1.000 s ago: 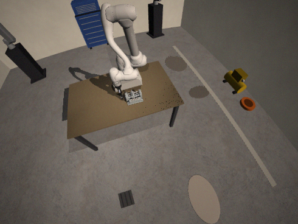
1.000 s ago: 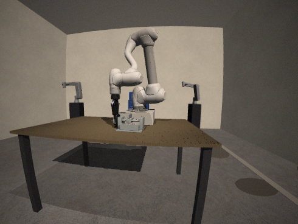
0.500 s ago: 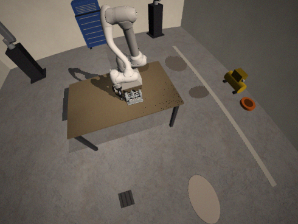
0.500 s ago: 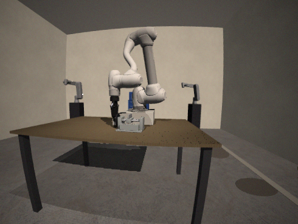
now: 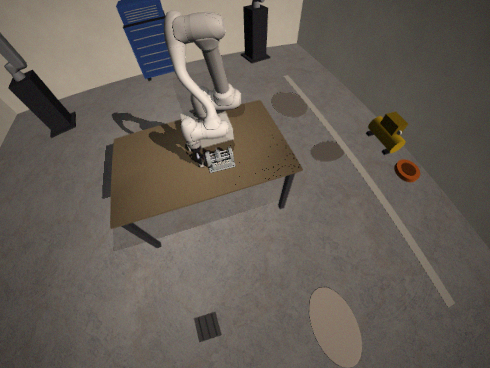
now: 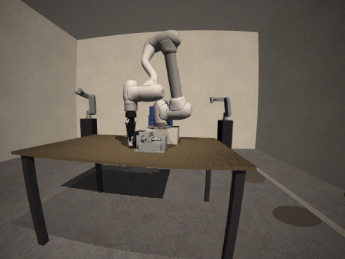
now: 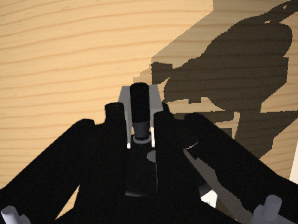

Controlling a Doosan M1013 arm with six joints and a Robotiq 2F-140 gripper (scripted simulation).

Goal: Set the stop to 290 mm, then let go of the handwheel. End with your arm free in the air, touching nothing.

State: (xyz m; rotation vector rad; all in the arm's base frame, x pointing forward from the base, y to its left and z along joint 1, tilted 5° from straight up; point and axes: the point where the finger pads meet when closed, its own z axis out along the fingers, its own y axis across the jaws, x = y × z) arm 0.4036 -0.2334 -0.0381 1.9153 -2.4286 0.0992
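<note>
Now: the grey stop fixture 30 mm ahead of my hand, 130 mm to the left of it and 30 mm above it. From my hand the other things lie so: black handwheel handle: 20 mm below.
</note>
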